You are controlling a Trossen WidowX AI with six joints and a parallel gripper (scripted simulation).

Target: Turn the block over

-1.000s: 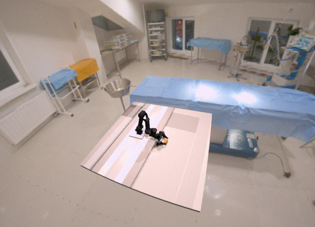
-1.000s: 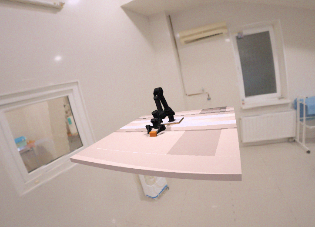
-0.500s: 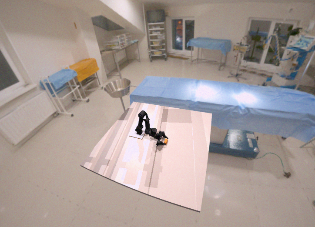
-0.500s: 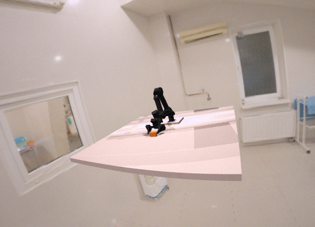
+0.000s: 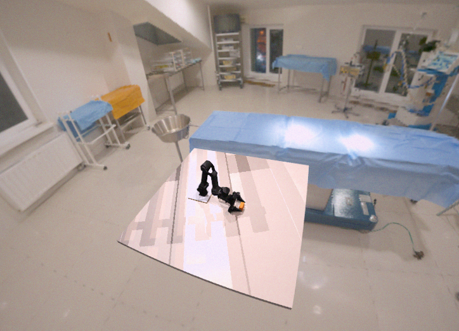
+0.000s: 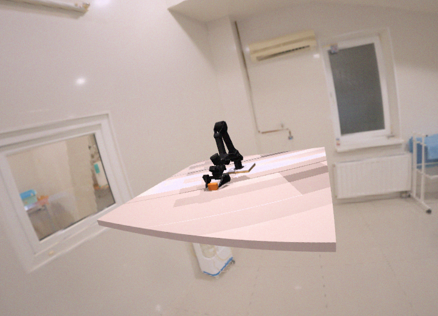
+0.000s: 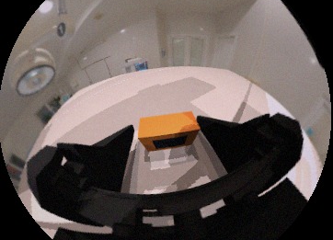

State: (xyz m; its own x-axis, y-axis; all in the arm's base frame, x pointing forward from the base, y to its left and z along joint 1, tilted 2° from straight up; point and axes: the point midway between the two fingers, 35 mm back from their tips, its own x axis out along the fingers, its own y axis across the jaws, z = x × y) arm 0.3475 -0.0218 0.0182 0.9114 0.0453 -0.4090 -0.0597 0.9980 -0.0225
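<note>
My gripper tip is now 20 mm past the orange block.
</note>
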